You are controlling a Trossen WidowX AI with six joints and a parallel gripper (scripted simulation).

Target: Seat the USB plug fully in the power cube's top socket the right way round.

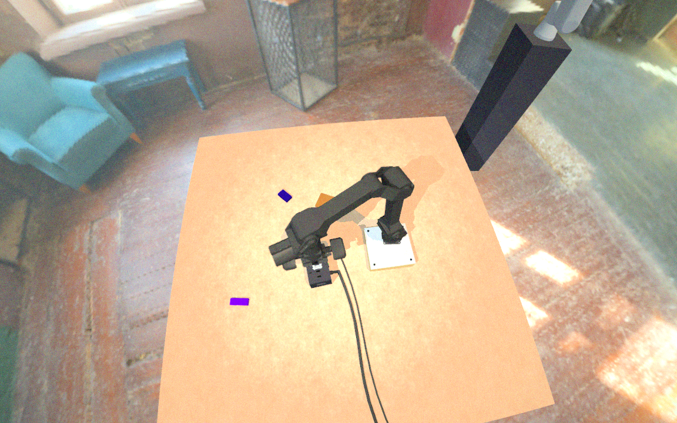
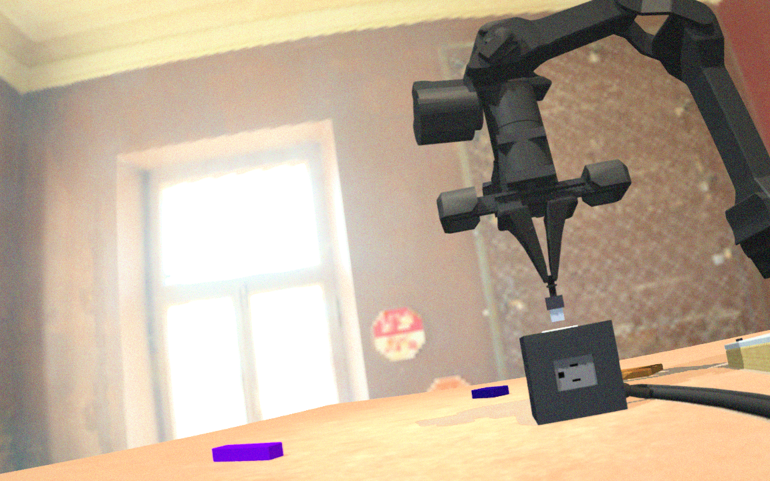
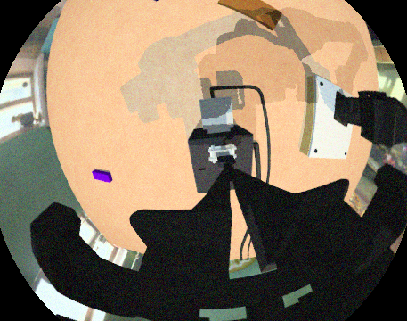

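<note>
Right now the USB plug is 2 cm below my gripper tip. Round my gripper tip: orange-brown slab 28 cm to the right, 12 cm below, 4 cm behind; then dark blue block 32 cm to the right, 16 cm ahead, 12 cm below.
</note>
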